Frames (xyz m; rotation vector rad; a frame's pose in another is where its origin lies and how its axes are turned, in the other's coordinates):
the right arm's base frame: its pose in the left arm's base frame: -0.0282 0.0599 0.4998 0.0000 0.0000 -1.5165
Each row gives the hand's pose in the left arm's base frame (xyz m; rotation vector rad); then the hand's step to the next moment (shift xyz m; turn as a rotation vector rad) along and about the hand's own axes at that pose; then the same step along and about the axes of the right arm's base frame.
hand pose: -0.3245 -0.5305 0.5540 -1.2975 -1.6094 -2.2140
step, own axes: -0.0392 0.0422 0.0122 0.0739 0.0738 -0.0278
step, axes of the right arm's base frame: 0.0256 0.0528 0.0047 0.0259 -0.0240 0.1021
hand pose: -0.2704 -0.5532 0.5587 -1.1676 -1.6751 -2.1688
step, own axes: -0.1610 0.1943 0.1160 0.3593 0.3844 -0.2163
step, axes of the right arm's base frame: 0.0342 0.2715 0.0474 0.2050 -0.1454 0.5104
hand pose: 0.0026 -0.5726 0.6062 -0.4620 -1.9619 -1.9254
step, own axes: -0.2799 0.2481 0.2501 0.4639 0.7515 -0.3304
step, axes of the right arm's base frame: -0.2395 0.3711 0.0857 0.3166 -0.0704 0.8854
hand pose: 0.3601 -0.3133 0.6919 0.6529 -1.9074 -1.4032
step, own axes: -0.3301 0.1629 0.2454 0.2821 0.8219 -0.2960
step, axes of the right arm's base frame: -0.4382 0.0506 0.0344 0.1474 0.0304 0.9056
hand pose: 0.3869 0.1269 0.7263 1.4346 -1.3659 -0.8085
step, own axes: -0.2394 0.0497 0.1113 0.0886 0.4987 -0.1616
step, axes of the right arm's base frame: -0.2249 -0.1449 -0.0244 0.0107 -0.0067 0.5315
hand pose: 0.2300 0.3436 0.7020 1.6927 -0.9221 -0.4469
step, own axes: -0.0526 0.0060 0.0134 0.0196 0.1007 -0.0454
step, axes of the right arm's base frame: -0.0334 -0.0426 -0.0071 -0.0041 0.0090 0.1118
